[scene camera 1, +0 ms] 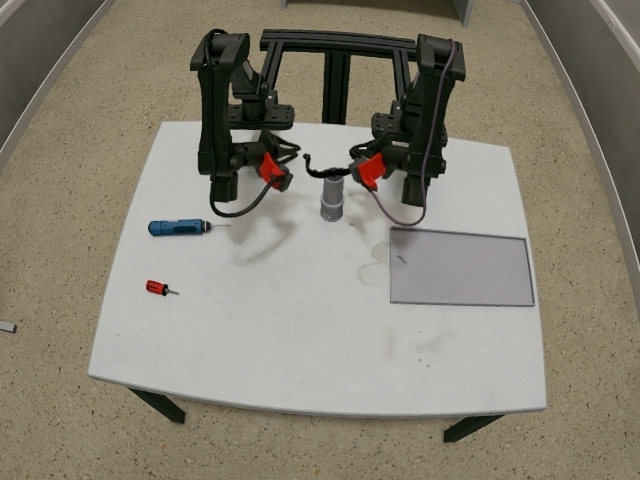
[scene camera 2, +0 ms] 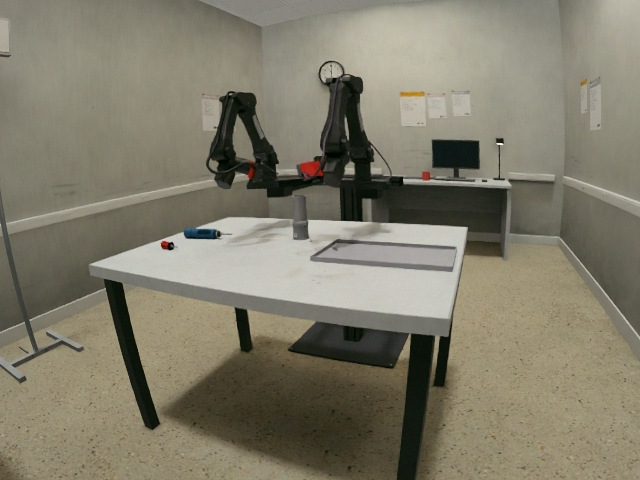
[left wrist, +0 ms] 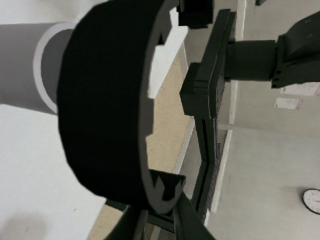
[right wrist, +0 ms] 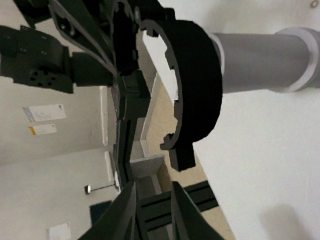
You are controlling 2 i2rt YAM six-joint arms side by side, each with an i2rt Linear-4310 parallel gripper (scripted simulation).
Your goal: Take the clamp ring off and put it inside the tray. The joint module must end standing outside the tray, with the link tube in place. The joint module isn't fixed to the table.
Labels:
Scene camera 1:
left gripper: 353, 150
grey tray: 443, 266
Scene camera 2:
grey tray: 429, 257
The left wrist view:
left gripper: 160, 196
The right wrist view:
left gripper: 126, 71
right gripper: 153, 190

